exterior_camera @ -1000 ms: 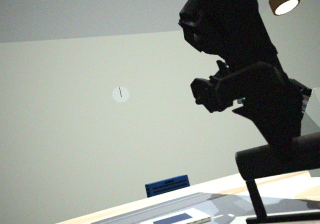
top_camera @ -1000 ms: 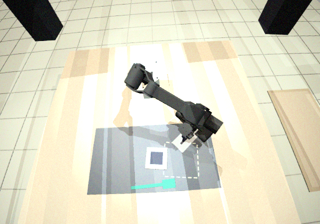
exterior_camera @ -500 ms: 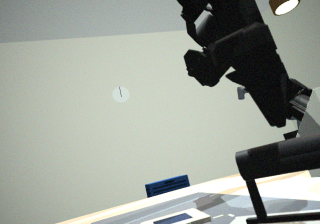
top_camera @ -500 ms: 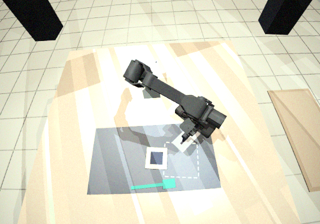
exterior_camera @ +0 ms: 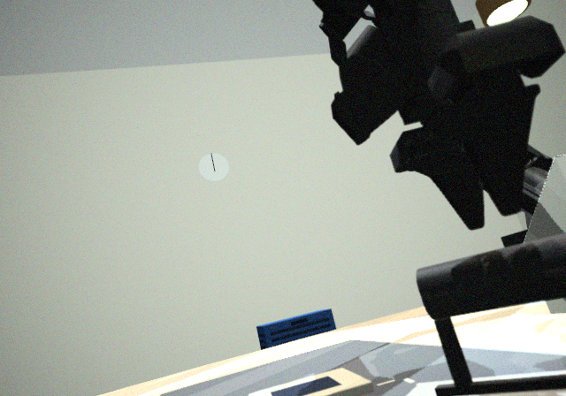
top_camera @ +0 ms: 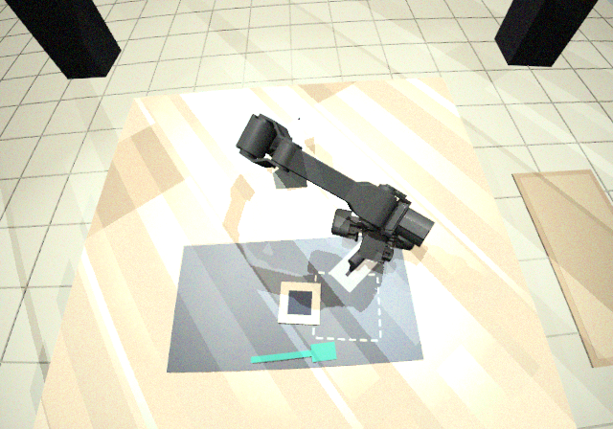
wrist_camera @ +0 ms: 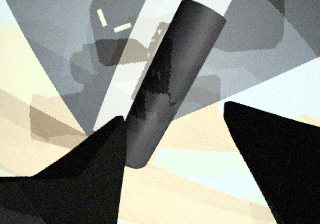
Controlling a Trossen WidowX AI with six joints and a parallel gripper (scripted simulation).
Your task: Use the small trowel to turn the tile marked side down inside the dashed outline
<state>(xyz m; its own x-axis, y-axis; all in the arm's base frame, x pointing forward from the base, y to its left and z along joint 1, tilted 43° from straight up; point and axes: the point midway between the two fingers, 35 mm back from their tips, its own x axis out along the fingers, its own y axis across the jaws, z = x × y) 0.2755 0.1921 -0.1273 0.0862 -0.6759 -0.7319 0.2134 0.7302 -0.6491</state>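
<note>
The trowel is 10 mm behind my gripper tip, 20 mm to the left of it and 70 mm below it. The rest, counted from my gripper tip: grey mat 120 mm ahead, 200 mm to the right, 130 mm below; then arrow 260 mm ahead, 160 mm to the right, 100 mm below; then tile 130 mm ahead, 170 mm to the right, 100 mm below.
</note>
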